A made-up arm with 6 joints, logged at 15 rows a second.
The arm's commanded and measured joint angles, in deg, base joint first. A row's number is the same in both.
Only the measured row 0 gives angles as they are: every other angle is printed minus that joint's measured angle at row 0.
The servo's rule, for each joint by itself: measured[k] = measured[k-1] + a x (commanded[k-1-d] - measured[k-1]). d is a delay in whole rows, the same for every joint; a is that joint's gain. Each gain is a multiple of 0.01, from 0.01 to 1. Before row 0 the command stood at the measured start. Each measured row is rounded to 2 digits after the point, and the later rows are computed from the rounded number. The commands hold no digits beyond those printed.
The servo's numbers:
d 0
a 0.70 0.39 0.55 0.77 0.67 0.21
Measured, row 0: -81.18 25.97 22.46 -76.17 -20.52 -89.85
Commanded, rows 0 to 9: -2.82 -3.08 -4.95 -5.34 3.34 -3.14; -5.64 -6.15 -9.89 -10.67 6.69 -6.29; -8.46 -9.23 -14.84 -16.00 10.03 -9.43; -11.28 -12.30 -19.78 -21.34 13.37 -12.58; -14.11 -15.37 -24.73 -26.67 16.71 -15.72; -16.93 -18.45 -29.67 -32.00 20.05 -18.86; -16.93 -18.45 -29.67 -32.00 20.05 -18.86; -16.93 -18.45 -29.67 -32.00 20.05 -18.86; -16.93 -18.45 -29.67 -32.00 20.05 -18.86; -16.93 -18.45 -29.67 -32.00 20.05 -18.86
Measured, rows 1 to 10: -1.97 -1.20 -2.72 -4.11 2.24 -0.66; -4.54 -3.13 -6.66 -9.16 5.22 -1.84; -7.28 -5.51 -11.16 -14.43 8.44 -3.43; -10.08 -8.16 -15.90 -19.75 11.74 -5.35; -12.90 -10.97 -20.76 -25.08 15.07 -7.53; -15.72 -13.89 -25.66 -30.41 18.41 -9.91; -16.57 -15.67 -27.87 -31.63 19.51 -11.79; -16.82 -16.75 -28.86 -31.91 19.87 -13.27; -16.90 -17.41 -29.31 -31.98 19.99 -14.44; -16.92 -17.82 -29.51 -32.00 20.03 -15.37
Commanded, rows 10 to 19: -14.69 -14.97 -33.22 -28.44 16.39 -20.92; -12.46 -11.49 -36.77 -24.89 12.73 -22.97; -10.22 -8.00 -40.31 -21.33 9.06 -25.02; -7.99 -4.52 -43.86 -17.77 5.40 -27.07; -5.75 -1.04 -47.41 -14.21 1.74 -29.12; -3.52 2.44 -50.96 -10.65 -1.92 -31.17; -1.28 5.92 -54.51 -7.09 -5.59 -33.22; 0.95 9.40 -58.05 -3.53 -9.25 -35.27; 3.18 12.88 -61.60 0.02 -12.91 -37.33; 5.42 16.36 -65.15 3.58 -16.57 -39.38
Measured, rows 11 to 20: -15.36 -16.71 -31.55 -29.26 17.59 -16.54; -13.33 -14.67 -34.42 -25.90 14.33 -17.89; -11.15 -12.07 -37.66 -22.38 10.80 -19.39; -8.94 -9.13 -41.07 -18.83 7.18 -21.00; -6.71 -5.97 -44.56 -15.27 3.54 -22.71; -4.48 -2.69 -48.08 -11.71 -0.12 -24.49; -2.24 0.67 -51.62 -8.15 -3.78 -26.32; -0.01 4.07 -55.16 -4.59 -7.44 -28.20; 2.22 7.51 -58.70 -1.04 -11.10 -30.12; 4.46 10.96 -62.25 2.52 -14.76 -32.06
